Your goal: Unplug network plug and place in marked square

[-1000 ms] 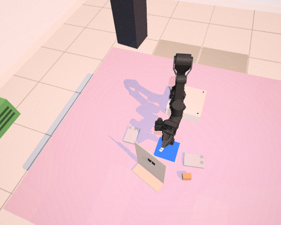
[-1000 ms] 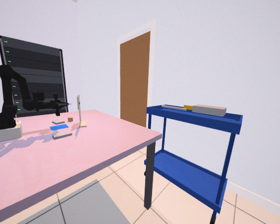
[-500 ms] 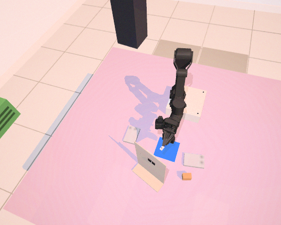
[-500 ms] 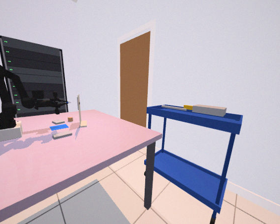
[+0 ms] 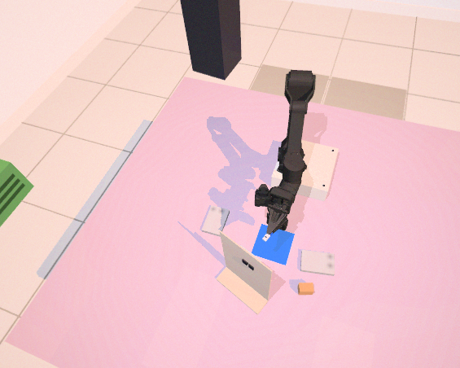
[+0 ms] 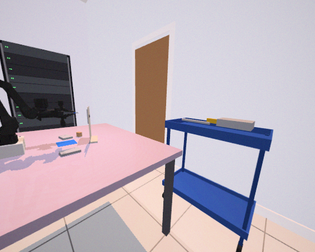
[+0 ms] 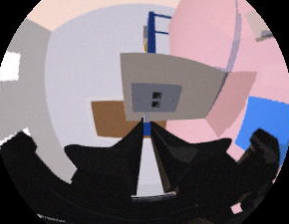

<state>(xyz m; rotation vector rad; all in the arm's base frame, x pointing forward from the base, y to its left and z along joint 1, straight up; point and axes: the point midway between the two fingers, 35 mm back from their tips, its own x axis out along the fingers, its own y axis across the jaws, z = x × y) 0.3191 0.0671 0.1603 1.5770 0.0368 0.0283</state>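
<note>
The blue marked square lies 8 cm behind my gripper tip, 1 cm to the right of it and 23 cm below it. Round my gripper tip: upright panel (9 cm ahead, 2 cm to the right, 10 cm below); network plug (right at my gripper tip); small orange block (2 cm ahead, 15 cm to the left, 21 cm below).
</note>
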